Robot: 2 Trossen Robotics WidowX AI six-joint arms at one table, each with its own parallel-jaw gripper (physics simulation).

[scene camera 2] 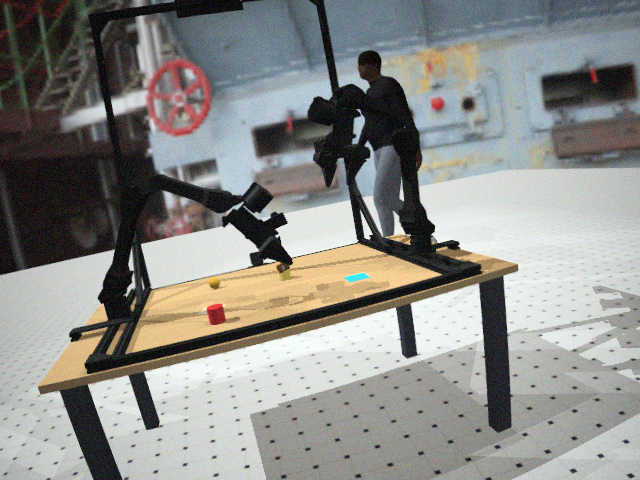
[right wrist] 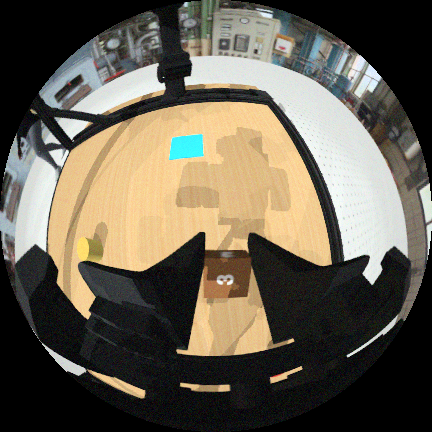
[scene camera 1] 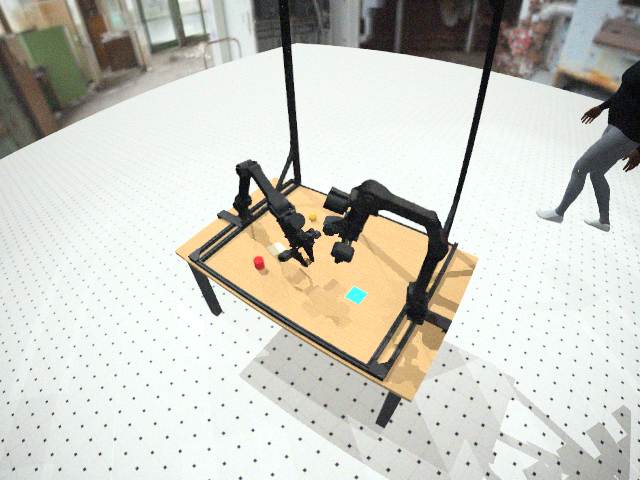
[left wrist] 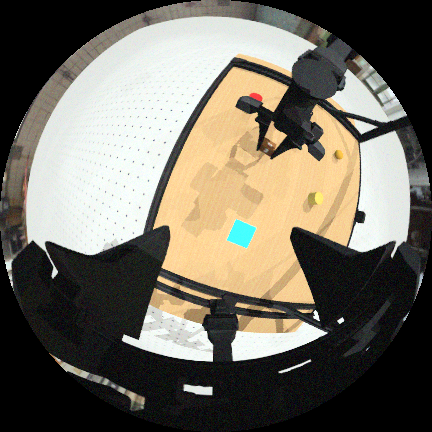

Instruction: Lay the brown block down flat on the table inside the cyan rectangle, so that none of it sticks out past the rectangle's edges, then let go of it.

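Frame: origin at the left arm's base, x back, y right, z up, level; millimetres.
Seen in the pictures: left gripper, fingertip midpoint: (scene camera 2: 337,186) (left wrist: 233,232); right gripper, fingertip midpoint: (scene camera 2: 291,262) (right wrist: 226,237) (scene camera 1: 310,264) (left wrist: 263,153); left arm's base at its link origin: (scene camera 2: 422,252) (right wrist: 176,93) (scene camera 1: 415,314) (left wrist: 219,305); right arm's base at its link origin: (scene camera 2: 119,317) (scene camera 1: 244,216).
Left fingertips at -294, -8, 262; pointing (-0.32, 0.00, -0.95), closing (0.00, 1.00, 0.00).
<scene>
Offsets run from my left fingertips to a thing's middle, as dx, dy, dz. "spot": to the spot under its first point.
The brown block {-156, +101, -191} (scene camera 1: 307,261) (scene camera 2: 282,267) (left wrist: 269,146) (right wrist: 227,275), with a white 3 on one face, is held above the table between the fingers of my right gripper (scene camera 1: 309,262) (scene camera 2: 290,262) (left wrist: 263,153) (right wrist: 226,237). The flat cyan rectangle {spot: +58, +57, -280} (scene camera 1: 356,295) (scene camera 2: 356,277) (left wrist: 241,233) (right wrist: 186,147) lies on the table, apart from the block and farther to the right in both scene views. My left gripper (scene camera 2: 340,183) (left wrist: 233,232) is wide open and empty, high above the table. The block's underside is hidden.
A red cylinder {-372, +106, -260} (scene camera 1: 258,262) (scene camera 2: 216,314) (left wrist: 256,96), a white patch {spot: -328, +229, -280} (scene camera 1: 279,248), an orange-yellow ball {-239, +456, -262} (scene camera 1: 312,217) (scene camera 2: 214,282) (left wrist: 339,154) and a yellow cylinder {-53, +295, -262} (scene camera 2: 285,275) (left wrist: 315,198) (right wrist: 91,249) are on the table. Black rails run along the table's edges.
</scene>
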